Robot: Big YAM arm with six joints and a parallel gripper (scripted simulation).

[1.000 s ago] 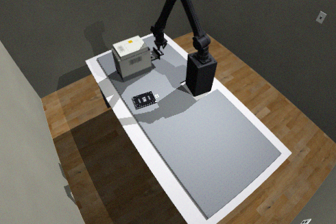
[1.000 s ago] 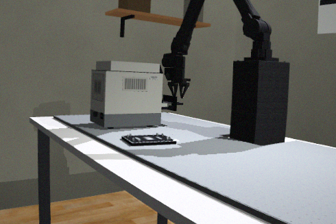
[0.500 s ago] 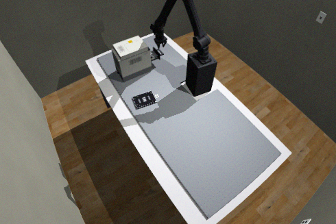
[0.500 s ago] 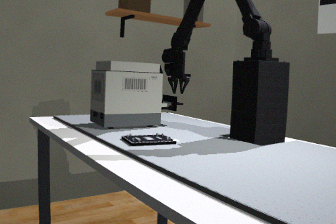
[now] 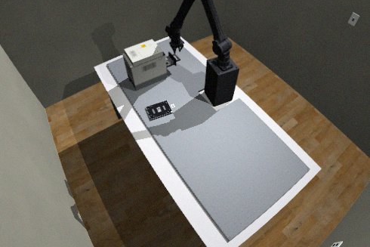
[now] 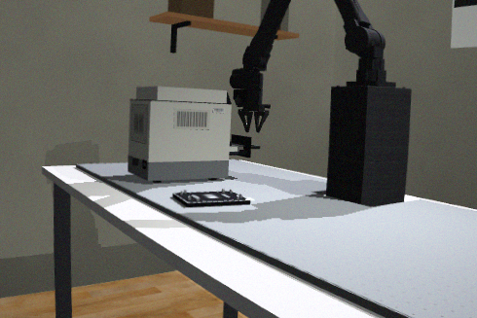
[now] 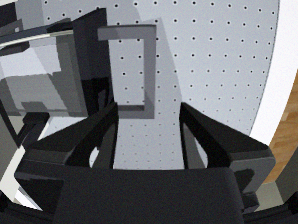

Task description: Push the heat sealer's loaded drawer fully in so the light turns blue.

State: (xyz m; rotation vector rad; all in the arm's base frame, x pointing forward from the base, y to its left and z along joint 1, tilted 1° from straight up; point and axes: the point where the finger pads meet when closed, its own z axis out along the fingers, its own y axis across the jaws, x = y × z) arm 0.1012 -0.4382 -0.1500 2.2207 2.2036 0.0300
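Right now the sealing frame is 12 cm ahead of my hand and 5 cm below it.
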